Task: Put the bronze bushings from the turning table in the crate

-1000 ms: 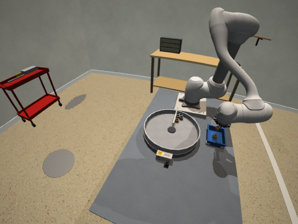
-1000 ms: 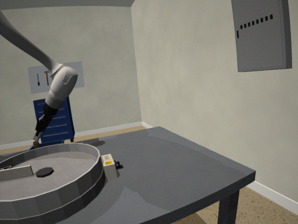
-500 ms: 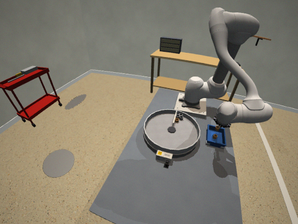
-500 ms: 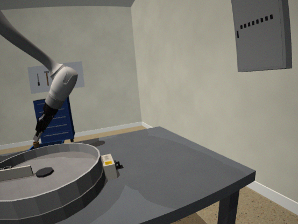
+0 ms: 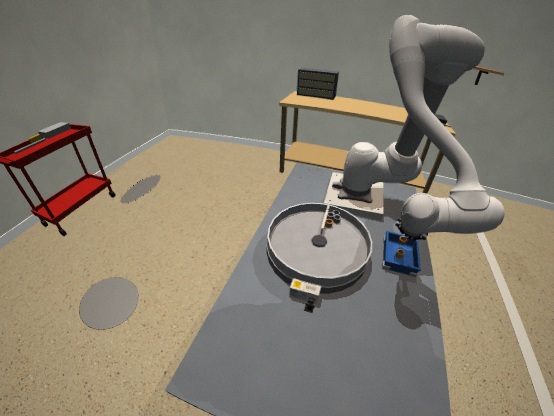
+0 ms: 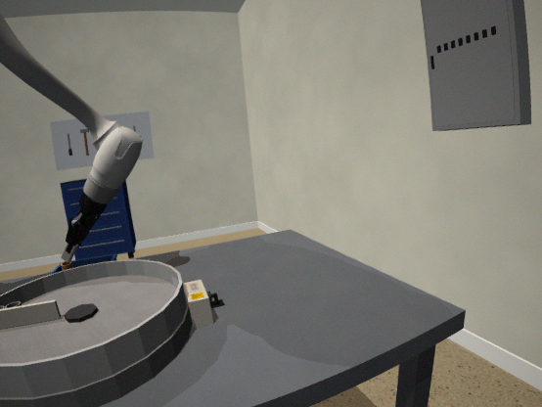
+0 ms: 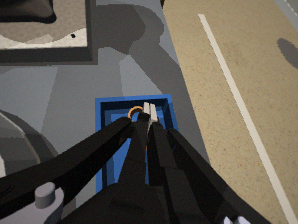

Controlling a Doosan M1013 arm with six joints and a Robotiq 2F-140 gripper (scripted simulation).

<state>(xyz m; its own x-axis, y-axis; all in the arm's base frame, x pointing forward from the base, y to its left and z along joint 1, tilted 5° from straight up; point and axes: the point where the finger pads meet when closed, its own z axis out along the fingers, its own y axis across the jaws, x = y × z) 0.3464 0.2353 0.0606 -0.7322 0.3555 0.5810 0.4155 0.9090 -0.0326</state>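
The blue crate is 70 mm below my hand, 30 mm ahead of it and 10 mm to the right of it. Round my hand: round grey turning table (370 mm to the right, 90 mm ahead, 50 mm below).
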